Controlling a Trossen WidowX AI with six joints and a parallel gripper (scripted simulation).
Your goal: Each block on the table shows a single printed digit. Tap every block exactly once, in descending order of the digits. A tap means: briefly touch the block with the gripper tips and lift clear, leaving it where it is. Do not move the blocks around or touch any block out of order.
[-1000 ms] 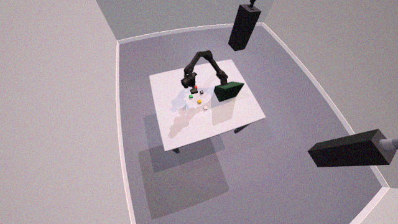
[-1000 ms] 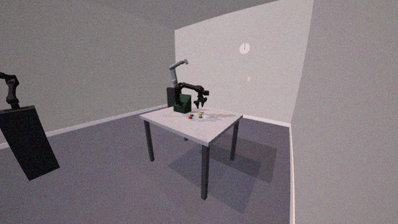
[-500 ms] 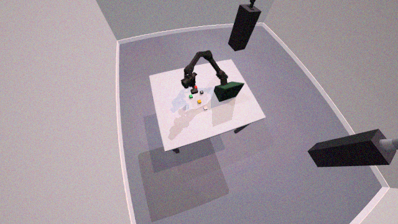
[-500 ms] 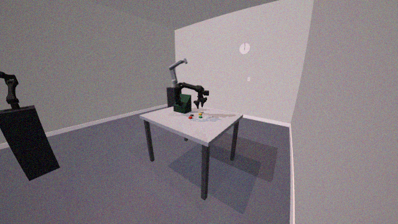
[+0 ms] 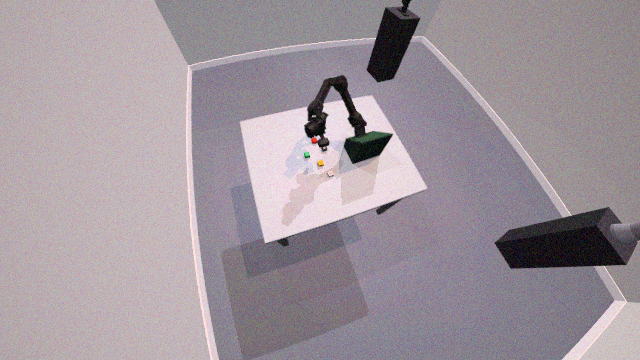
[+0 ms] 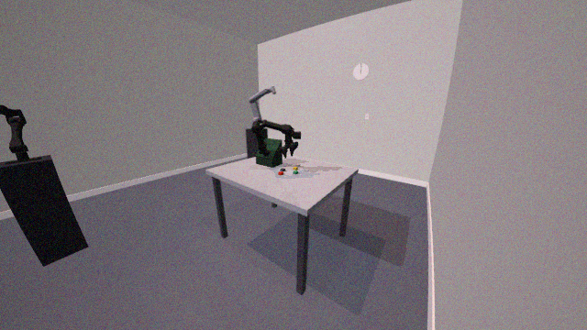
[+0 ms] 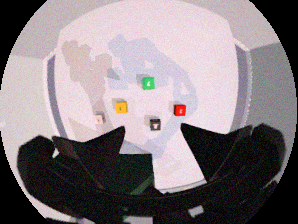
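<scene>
My gripper tip is now 60 mm past the dark block, 10 mm to the left of it and 120 mm above it. From my gripper tip the other things lie so: red block (20 mm behind, 90 mm to the right, 120 mm below); then yellow block (20 mm ahead, 90 mm to the left, 120 mm below); then green block (70 mm ahead, 120 mm below).
</scene>
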